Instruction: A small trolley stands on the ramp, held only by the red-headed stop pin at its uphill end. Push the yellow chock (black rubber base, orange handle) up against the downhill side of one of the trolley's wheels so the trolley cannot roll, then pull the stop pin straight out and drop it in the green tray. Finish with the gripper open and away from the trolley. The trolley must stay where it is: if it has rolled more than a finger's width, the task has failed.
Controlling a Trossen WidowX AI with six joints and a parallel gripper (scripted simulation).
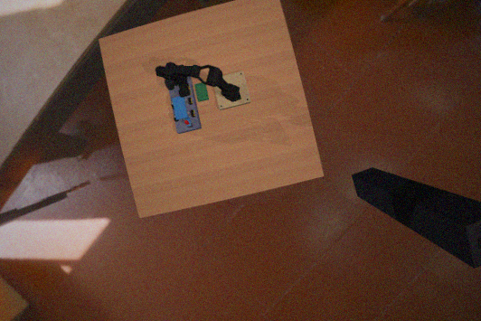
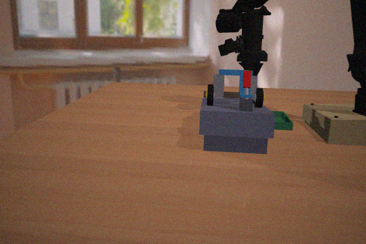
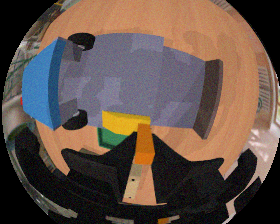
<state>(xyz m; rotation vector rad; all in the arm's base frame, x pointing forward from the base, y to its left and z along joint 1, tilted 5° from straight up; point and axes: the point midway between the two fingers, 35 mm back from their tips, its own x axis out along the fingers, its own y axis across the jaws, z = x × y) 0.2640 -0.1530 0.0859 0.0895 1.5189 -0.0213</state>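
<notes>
My gripper tip is 230 mm to the right of the red-headed stop pin, 50 mm short of it and 40 mm below it. The rest, counted from my gripper tip: yellow chock 20 mm to the left, 10 mm below; then trolley 140 mm to the left, 70 mm ahead, 20 mm above.
</notes>
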